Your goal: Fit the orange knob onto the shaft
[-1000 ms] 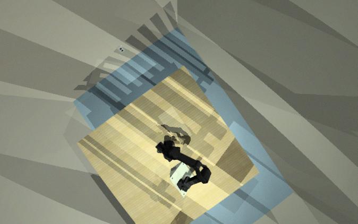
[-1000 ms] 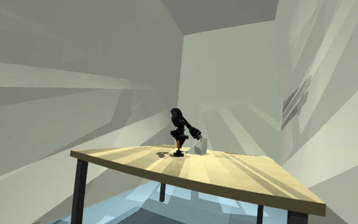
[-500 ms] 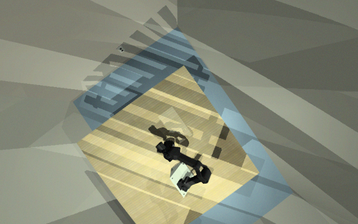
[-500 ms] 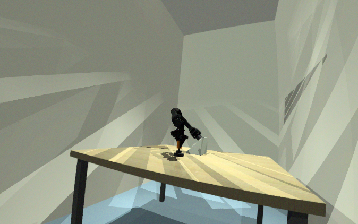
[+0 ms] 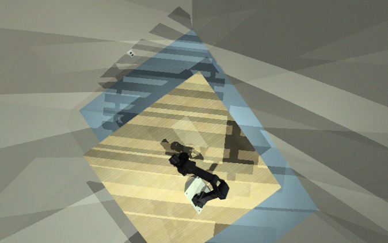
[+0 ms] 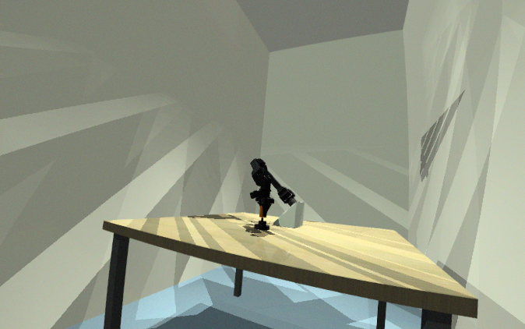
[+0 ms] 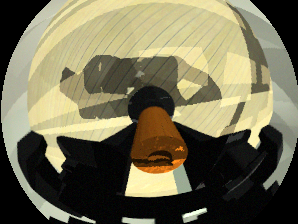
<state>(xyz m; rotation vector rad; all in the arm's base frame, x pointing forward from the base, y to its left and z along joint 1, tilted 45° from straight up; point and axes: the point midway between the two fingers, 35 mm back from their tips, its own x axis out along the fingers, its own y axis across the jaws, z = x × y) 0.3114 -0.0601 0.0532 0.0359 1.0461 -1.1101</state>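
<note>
Now: the dark round pedestal 40 mm below my gripper tip. Round my gripper tip: orange knob 20 mm above.
</note>
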